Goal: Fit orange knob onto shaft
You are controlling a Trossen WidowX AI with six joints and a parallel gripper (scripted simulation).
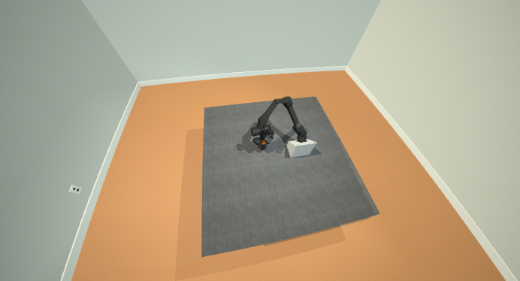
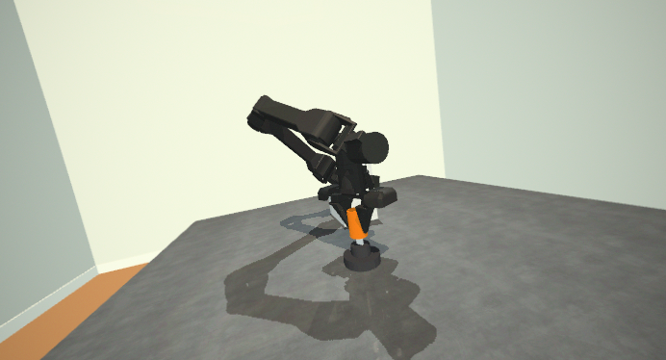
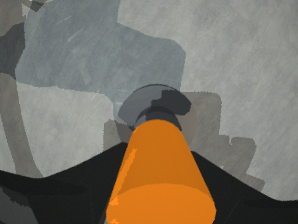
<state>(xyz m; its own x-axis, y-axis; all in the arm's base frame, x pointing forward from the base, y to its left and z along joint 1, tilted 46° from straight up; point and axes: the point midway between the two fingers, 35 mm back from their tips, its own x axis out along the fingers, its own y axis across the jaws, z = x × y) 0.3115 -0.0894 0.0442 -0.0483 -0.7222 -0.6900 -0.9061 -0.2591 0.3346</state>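
My gripper tip is 30 mm below the orange knob. The rest, counted from my gripper tip: round pedestal: 40 mm below.
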